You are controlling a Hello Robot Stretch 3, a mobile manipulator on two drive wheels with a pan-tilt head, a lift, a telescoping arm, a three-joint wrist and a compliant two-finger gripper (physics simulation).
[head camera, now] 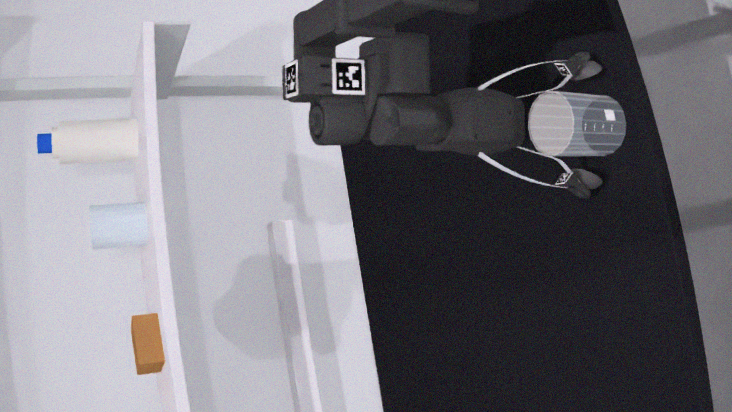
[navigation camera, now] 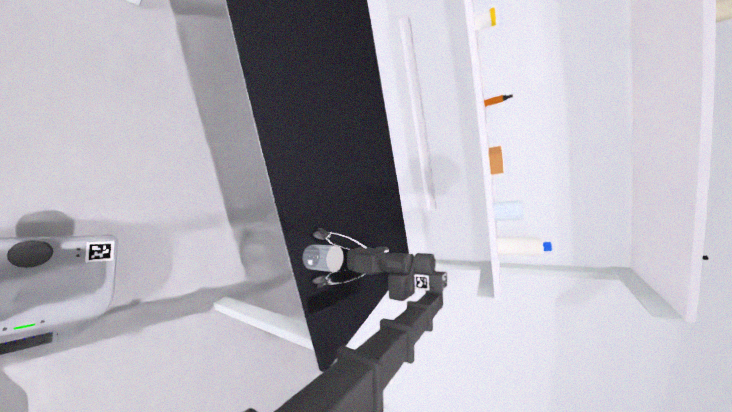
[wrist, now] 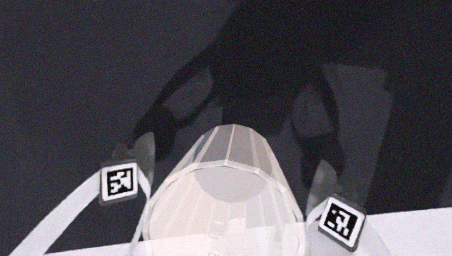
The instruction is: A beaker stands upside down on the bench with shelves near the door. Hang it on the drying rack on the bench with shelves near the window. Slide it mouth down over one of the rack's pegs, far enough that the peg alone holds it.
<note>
In view: the gripper [head camera: 596,125], a clear beaker [head camera: 560,124] and an orange-brown box [head camera: 146,337].
The clear beaker is seen too in the navigation camera view [navigation camera: 330,258] and in the wrist view [wrist: 229,186]. The gripper is seen too in the navigation camera view [navigation camera: 314,256] and in the wrist view [wrist: 232,164].
</note>
